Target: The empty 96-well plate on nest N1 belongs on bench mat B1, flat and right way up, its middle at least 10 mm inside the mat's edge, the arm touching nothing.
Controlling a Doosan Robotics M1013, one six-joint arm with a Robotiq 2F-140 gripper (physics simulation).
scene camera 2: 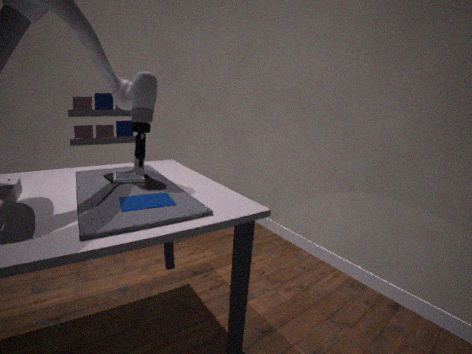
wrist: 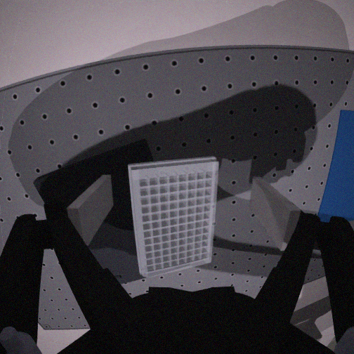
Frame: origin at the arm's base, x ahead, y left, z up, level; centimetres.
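Seen in the pictures: gripper, fingertip midpoint: (scene camera 2: pixel 138 173).
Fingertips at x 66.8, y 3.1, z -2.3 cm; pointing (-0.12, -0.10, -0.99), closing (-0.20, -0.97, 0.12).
A point is followed by its place in that frame.
The white 96-well plate (scene camera 2: pixel 129 176) @(x 62.8, y 2.4, z -2.8 cm) (wrist: pixel 175 220) lies with its wells facing up at the dark nest N1 (wrist: pixel 122 200), which shows beside it on the left in the wrist view. My gripper (scene camera 2: pixel 139 170) @(x 66.8, y 3.1, z -2.2 cm) (wrist: pixel 181 191) is open and low over the plate. In the wrist view one finger pad is on each side of the plate, with a gap on both sides and nothing held. In the scene view the fingertips overlap the plate's right end, so contact there cannot be told. The blue bench mat B1 (scene camera 2: pixel 147 201) @(x 61.6, y -23.2, z -4.9 cm) (wrist: pixel 341 172) lies flat, nearer the scene camera than the plate.
The grey perforated board (scene camera 2: pixel 100 220) @(x 45.3, y -30.7, z -5.1 cm) (wrist: pixel 215 70) carries the nest and the mat on the white table (scene camera 2: pixel 227 200) @(x 87.9, y -32.1, z -6.4 cm). A pale box-like object (scene camera 2: pixel 11 189) @(x 20.7, y -2.2, z -1.0 cm) stands at the table's left. Wall shelves (scene camera 2: pixel 100 113) with boxes are behind the arm. The arm's shadow falls across the board.
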